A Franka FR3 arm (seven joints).
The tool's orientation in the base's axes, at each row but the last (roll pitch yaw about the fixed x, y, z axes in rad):
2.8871, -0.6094, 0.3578
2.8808, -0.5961, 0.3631
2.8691, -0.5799, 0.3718
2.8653, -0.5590, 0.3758
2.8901, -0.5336, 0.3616
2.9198, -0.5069, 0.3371
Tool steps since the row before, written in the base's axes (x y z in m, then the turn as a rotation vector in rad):
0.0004, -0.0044, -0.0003, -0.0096, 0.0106, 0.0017
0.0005, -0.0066, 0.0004, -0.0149, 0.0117, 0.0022
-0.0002, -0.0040, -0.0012, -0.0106, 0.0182, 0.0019
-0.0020, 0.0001, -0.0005, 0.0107, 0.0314, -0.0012
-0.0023, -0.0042, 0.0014, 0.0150, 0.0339, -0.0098
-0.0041, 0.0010, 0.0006, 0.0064, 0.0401, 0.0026
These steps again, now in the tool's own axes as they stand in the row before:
-0.0011, 0.0042, 0.0007, -0.0034, -0.0118, -0.0076
-0.0013, 0.0065, 0.0003, -0.0069, -0.0138, -0.0112
-0.0020, 0.0035, 0.0011, -0.0017, -0.0191, -0.0089
-0.0018, -0.0006, -0.0007, 0.0176, -0.0277, 0.0050
-0.0024, 0.0038, -0.0022, 0.0174, -0.0310, 0.0144
-0.0028, -0.0018, -0.0027, 0.0181, -0.0364, -0.0009

